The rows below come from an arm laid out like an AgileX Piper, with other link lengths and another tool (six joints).
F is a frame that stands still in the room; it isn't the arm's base.
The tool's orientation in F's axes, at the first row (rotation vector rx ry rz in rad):
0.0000 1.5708 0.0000
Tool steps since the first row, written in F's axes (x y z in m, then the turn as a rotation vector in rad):
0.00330 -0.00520 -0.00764 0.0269 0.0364 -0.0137
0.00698 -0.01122 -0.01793 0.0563 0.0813 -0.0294
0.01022 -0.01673 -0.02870 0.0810 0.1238 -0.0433
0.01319 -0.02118 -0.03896 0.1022 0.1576 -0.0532
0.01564 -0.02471 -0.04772 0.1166 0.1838 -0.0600
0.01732 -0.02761 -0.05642 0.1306 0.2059 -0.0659
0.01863 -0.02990 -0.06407 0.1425 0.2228 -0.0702
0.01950 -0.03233 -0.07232 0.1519 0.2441 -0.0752
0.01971 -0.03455 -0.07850 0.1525 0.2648 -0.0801
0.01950 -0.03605 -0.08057 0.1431 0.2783 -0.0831
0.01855 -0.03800 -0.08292 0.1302 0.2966 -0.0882
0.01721 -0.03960 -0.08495 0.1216 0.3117 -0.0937
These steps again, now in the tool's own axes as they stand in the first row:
0.00764 -0.00520 0.00330 0.0137 0.0364 0.0269
0.01793 -0.01122 0.00698 0.0294 0.0813 0.0563
0.02870 -0.01673 0.01022 0.0433 0.1238 0.0810
0.03896 -0.02118 0.01319 0.0532 0.1576 0.1022
0.04772 -0.02471 0.01564 0.0600 0.1838 0.1166
0.05642 -0.02761 0.01732 0.0659 0.2059 0.1306
0.06407 -0.02990 0.01863 0.0702 0.2228 0.1425
0.07232 -0.03233 0.01950 0.0752 0.2441 0.1519
0.07850 -0.03455 0.01971 0.0801 0.2648 0.1525
0.08057 -0.03605 0.01950 0.0831 0.2783 0.1431
0.08292 -0.03800 0.01855 0.0882 0.2966 0.1302
0.08495 -0.03960 0.01721 0.0937 0.3117 0.1216

